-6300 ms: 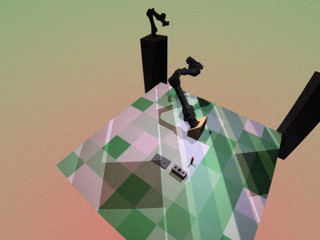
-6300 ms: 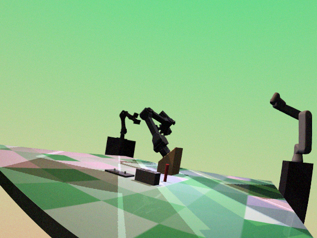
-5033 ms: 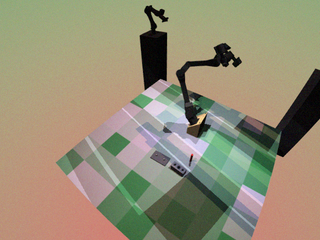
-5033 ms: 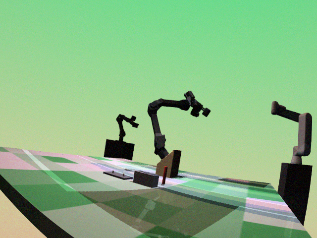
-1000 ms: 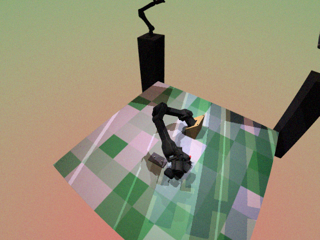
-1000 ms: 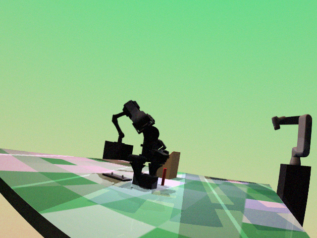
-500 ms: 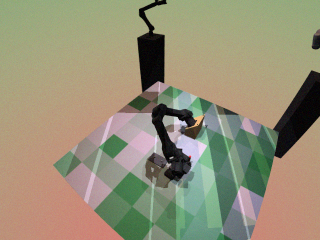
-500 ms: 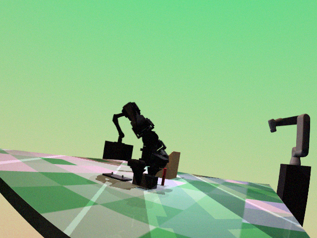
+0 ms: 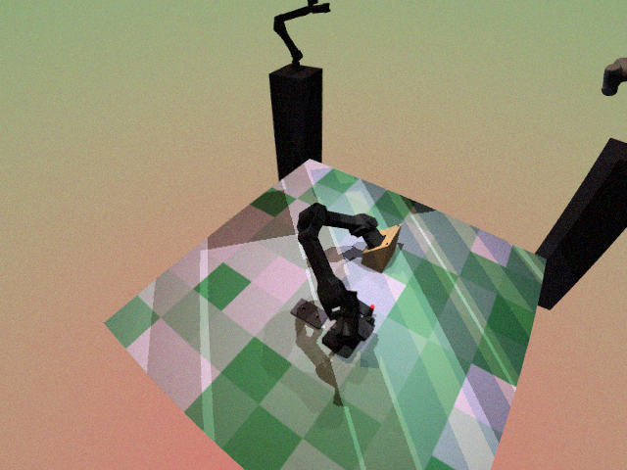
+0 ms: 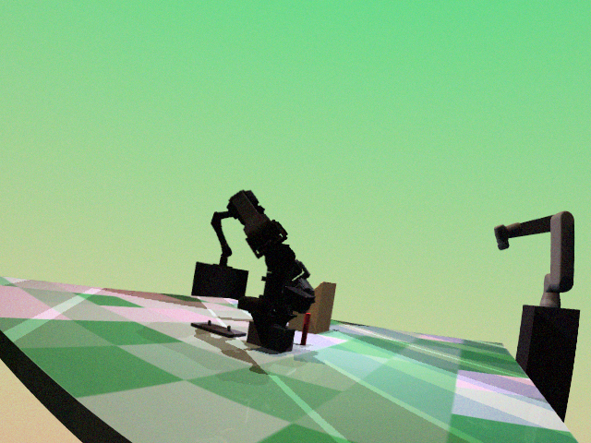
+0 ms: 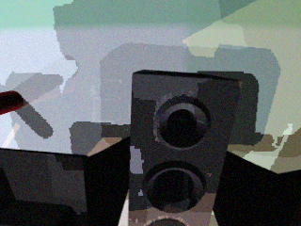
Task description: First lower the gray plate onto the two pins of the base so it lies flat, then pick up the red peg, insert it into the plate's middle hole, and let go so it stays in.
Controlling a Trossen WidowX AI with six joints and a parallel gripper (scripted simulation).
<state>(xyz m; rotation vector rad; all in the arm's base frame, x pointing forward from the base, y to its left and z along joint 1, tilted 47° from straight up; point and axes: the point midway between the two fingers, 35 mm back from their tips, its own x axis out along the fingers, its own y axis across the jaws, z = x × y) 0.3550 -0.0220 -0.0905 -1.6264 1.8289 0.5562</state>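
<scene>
Right now the red peg is 110 mm behind my gripper tip, 40 mm to the left of it and 30 mm above it. From my gripper tip the other things lie so: gray plate 30 mm above.
</scene>
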